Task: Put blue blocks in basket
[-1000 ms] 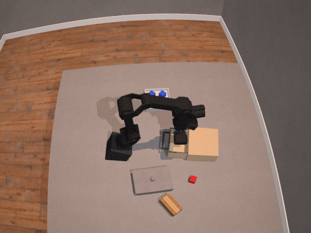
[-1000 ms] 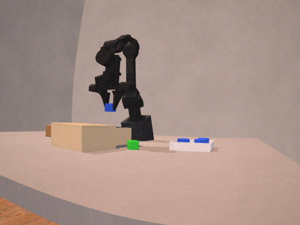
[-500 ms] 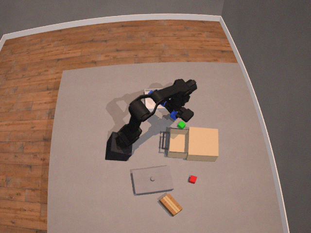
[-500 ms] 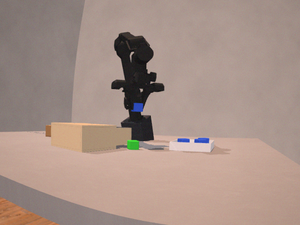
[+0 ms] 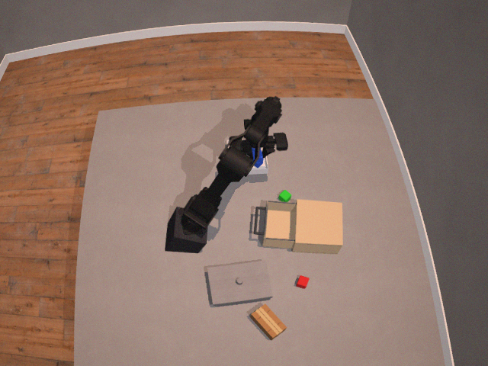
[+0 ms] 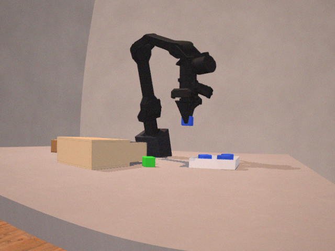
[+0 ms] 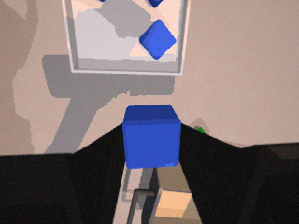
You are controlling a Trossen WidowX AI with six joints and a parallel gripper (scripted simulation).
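The white basket lies 100 mm to the left of my hand and 160 mm below it. Also, from my hand: green block (80 mm ahead, 110 mm to the right, 150 mm below); then tan drawer cabinet (100 mm ahead, 250 mm to the right, 130 mm below); then knobbed lid (170 mm behind, 390 mm to the right, 120 mm below).
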